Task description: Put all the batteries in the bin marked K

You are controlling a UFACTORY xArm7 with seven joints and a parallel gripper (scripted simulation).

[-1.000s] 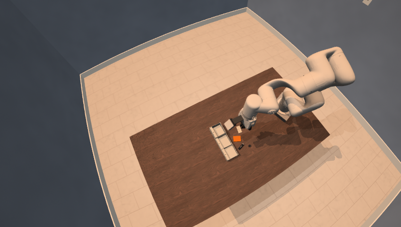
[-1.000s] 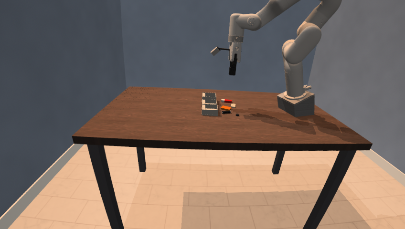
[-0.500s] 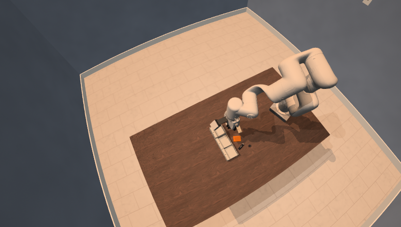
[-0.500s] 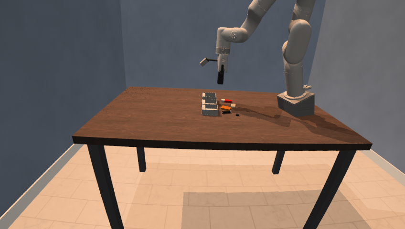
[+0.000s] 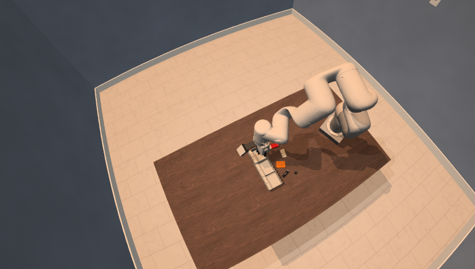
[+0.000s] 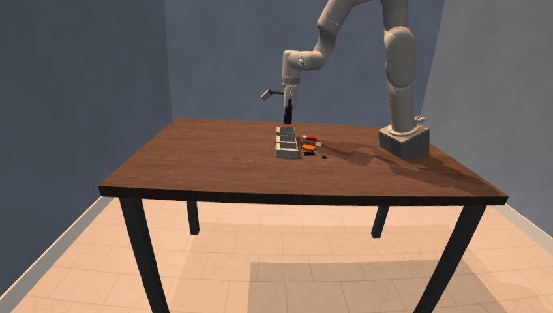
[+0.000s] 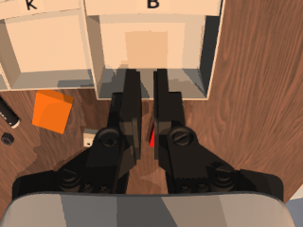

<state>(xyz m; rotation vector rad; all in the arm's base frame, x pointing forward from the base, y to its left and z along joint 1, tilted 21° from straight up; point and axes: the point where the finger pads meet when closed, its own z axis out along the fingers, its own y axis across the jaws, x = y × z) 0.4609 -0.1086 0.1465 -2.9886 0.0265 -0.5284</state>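
Right now my hand is 10 mm short of the bin marked K, 80 mm to the right of it and 70 mm above it. Also, from my hand: white dotted tile 140 mm behind, 50 mm to the left, 90 mm below; orange block 90 mm behind, 110 mm to the left, 90 mm below; red-and-white block 100 mm behind, 20 mm to the right, 90 mm below.
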